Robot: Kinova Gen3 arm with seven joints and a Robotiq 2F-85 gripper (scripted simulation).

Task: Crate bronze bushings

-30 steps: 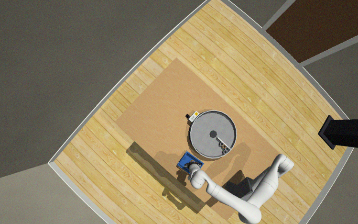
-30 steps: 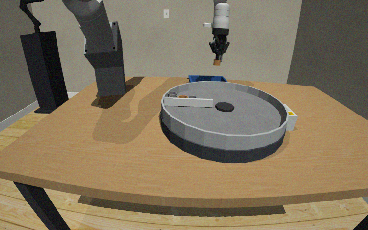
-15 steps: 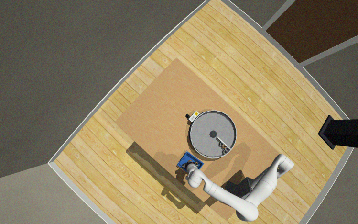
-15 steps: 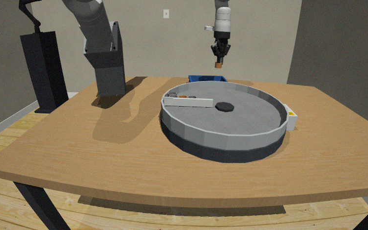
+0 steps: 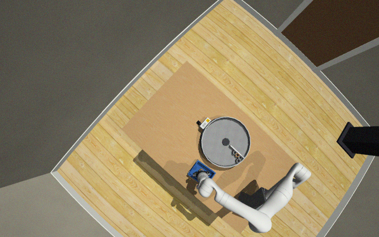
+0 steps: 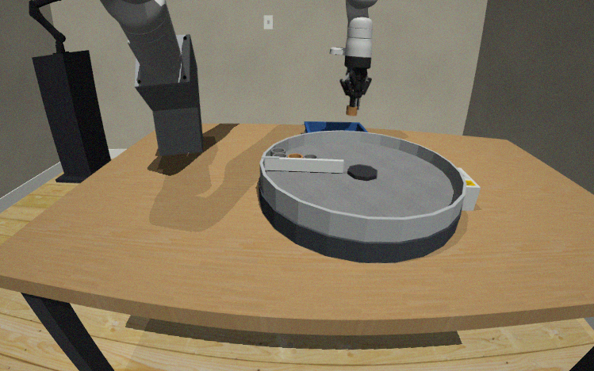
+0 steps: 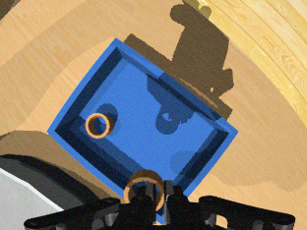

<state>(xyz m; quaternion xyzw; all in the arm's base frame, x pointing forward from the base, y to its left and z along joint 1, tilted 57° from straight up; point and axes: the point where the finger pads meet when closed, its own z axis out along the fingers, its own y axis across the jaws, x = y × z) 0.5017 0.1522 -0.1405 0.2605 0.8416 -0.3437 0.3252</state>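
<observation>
Right now my hand is 11 cm above the blue crate, 5 cm past it and 2 cm to the right of it. Also, from my hand: grey turning table 32 cm to the right, 8 cm below, 2 cm behind.
</observation>
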